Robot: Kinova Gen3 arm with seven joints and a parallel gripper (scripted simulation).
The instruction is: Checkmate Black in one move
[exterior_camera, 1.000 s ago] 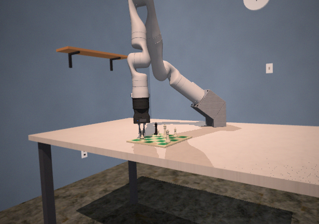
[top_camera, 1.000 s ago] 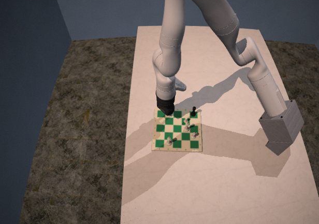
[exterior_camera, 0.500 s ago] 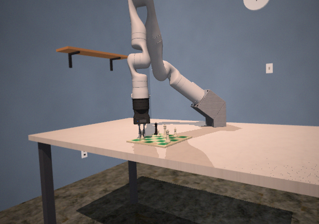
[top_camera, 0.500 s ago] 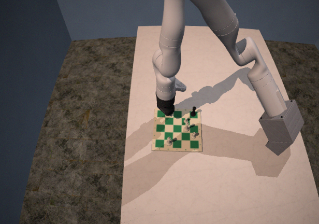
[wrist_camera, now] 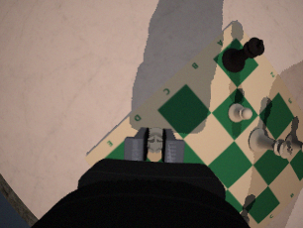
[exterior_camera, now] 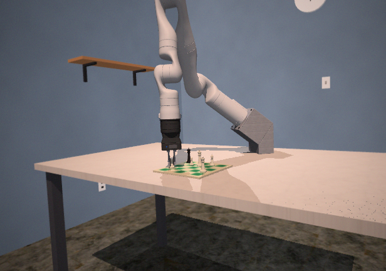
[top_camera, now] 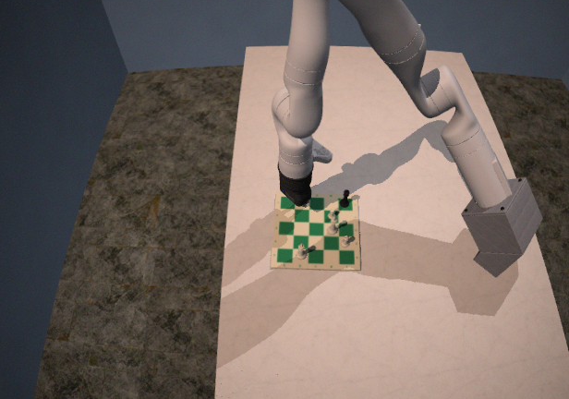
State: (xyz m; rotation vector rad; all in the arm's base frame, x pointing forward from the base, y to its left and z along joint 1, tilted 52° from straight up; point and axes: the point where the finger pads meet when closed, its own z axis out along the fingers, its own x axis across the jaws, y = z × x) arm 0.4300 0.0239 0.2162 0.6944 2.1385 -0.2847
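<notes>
Right now my hand is 8 cm to the right of the chessboard, 3 cm past it and 3 cm above it. From my hand the other things lie so: black piece 11 cm behind.
</notes>
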